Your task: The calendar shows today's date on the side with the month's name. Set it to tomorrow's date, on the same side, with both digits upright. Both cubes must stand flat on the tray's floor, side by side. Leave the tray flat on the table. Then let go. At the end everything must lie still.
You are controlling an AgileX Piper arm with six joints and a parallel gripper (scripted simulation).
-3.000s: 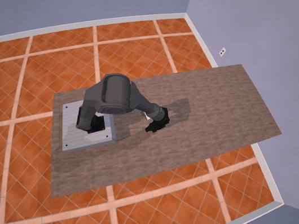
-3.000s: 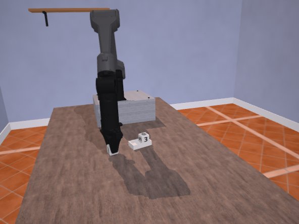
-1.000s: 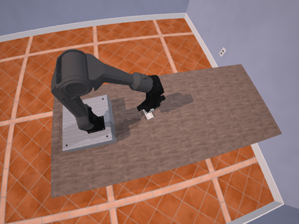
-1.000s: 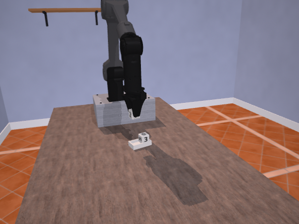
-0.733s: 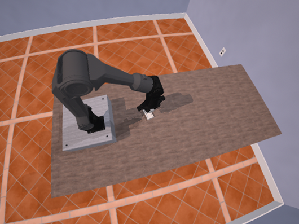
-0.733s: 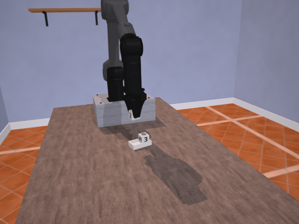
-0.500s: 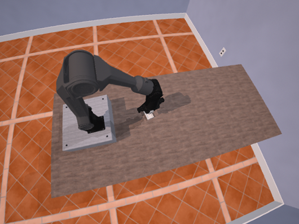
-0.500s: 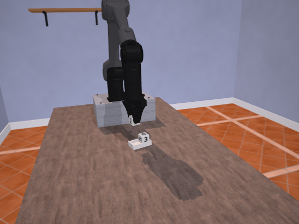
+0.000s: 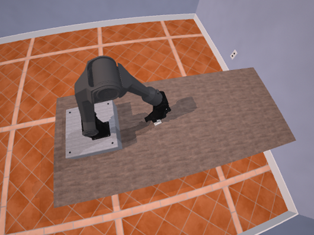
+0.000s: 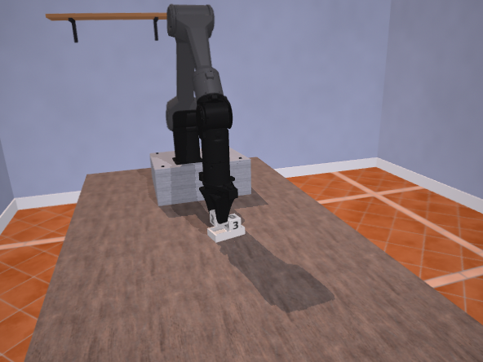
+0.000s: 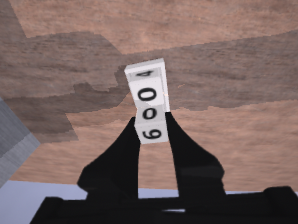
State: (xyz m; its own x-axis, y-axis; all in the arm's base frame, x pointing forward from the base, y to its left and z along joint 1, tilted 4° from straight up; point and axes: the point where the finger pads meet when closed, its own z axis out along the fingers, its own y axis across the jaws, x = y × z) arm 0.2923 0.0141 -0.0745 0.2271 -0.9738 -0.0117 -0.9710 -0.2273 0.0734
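Right now my hand is 2 cm to the right of the white calendar tray and 4 cm above it.
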